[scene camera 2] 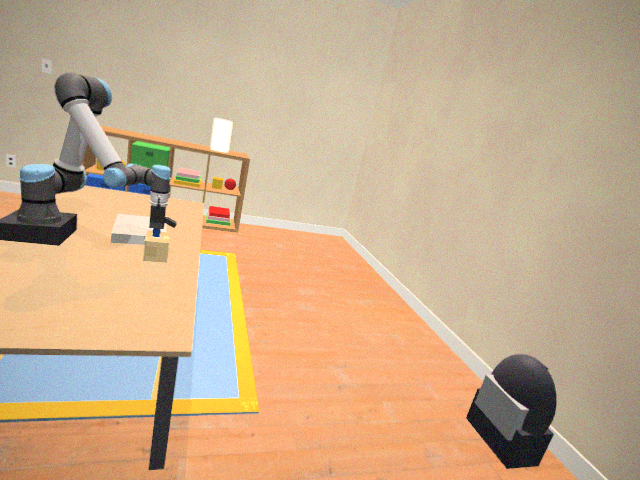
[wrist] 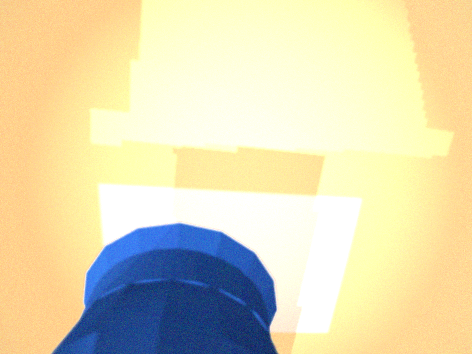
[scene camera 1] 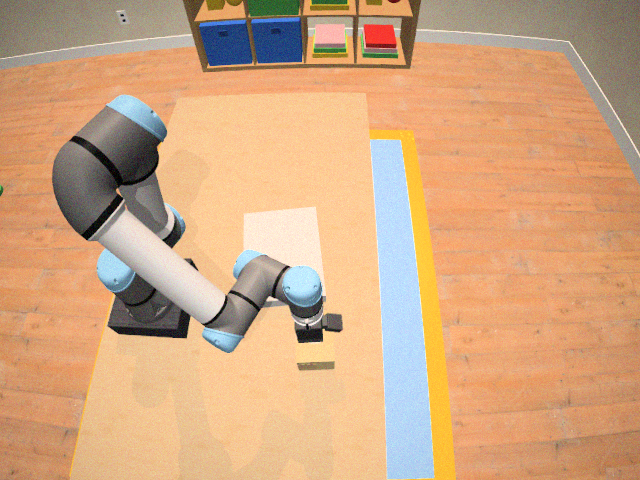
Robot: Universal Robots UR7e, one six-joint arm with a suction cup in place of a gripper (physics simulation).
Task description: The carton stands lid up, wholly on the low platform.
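Pixels of known places: hand, tool point: [scene camera 2: 156,235] [wrist: 180,305]; arm's base, link origin: [scene camera 2: 40,219] [scene camera 1: 151,299].
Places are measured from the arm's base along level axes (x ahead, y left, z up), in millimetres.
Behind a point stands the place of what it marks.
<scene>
The tan carton [scene camera 1: 315,356] @[y -189, x 477, z 17 mm] [scene camera 2: 156,250] @[y -203, x 477, z -24 mm] [wrist: 270,88] @[y -137, x 509, z 17 mm] stands on the table just in front of the low white platform [scene camera 1: 280,233] @[y 225, x 383, z -31 mm] [scene camera 2: 128,229] @[y 67, x 338, z -31 mm], not on it. Its top bears a white label [wrist: 333,246] @[y -151, x 483, z 17 mm]. My suction cup [scene camera 1: 310,334] @[y -125, x 469, z 17 mm] [scene camera 2: 156,233] [wrist: 178,253] points straight down and sits on the carton's top at the label. The carton rests on the table top. The contact itself is hidden under the tool in the overhead view.
The table [scene camera 1: 270,143] @[y 681, x 335, z -79 mm] [scene camera 2: 137,305] @[y -596, x 441, z -79 mm] carries the robot base [scene camera 1: 147,324] @[y -78, x 1, z 2 mm] at the left. A blue mat with a yellow border [scene camera 1: 399,286] [scene camera 2: 213,310] lies on the floor to the right. A shelf unit [scene camera 1: 305,38] [scene camera 2: 244,190] stands at the back wall.
</scene>
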